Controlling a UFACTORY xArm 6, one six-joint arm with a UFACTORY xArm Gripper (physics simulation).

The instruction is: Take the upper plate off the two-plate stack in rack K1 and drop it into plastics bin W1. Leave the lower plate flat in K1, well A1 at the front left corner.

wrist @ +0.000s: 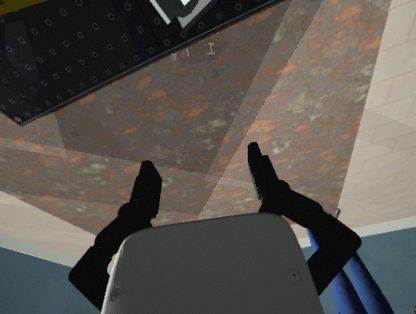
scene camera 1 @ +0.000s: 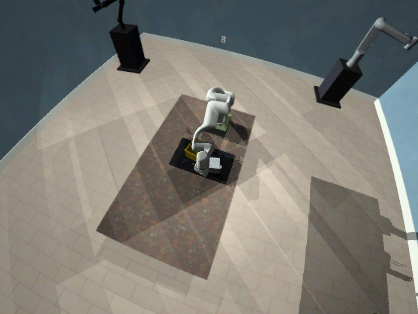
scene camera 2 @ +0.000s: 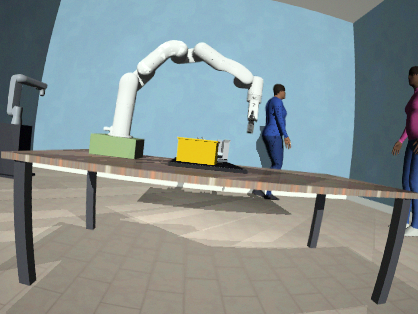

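Where they show: gripper, between the fingertips: [wrist: 201,162] [scene camera 1: 202,174] [scene camera 2: 249,132]; arm's base, origin of its link: [scene camera 1: 218,119] [scene camera 2: 120,136].
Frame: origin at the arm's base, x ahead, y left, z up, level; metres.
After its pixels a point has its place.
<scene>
The pale plate stack [scene camera 1: 215,162] @[z -0.029, x 0.450, y 0.071 m] sits in rack K1 on the black board, beside the arm's wrist; the two plates cannot be told apart. Rack K1 [scene camera 2: 225,150] @[z -0.014, x 0.527, y 0.028 m] [wrist: 198,15] @[z 0.039, x 0.547, y 0.046 m] shows as a light grey holder; in the wrist view part of its end shows at the top edge. Plastics bin W1 [scene camera 1: 190,152] @[z 0.020, x 0.439, y -0.151 m] [scene camera 2: 197,151] @[z -0.031, x 0.359, y -0.180 m] is a yellow open box next to the rack; a sliver shows at the wrist view's top left. My gripper [scene camera 2: 250,128] @[z 0.088, x 0.635, y -0.002 m] [wrist: 201,162] @[z 0.088, x 0.635, y -0.002 m] is open and empty, pointing down, high above the table and out past the rack. The arm hides it in scene camera 1.
The black perforated board [scene camera 1: 176,160] @[z -0.080, x 0.494, y -0.266 m] [wrist: 75,47] @[z -0.080, x 0.505, y -0.122 m] lies under rack and bin on the brown table [scene camera 1: 165,225] @[z -0.093, x 1.031, y -0.176 m] [scene camera 2: 310,182] @[z -0.093, x 0.728, y -0.488 m]. White letters mark the table by the board's edge. The arm stands on a green base [scene camera 2: 116,146] @[z -0.047, x 0.006, y -0.119 m]. A person in blue [scene camera 2: 275,117] stands behind the table.
</scene>
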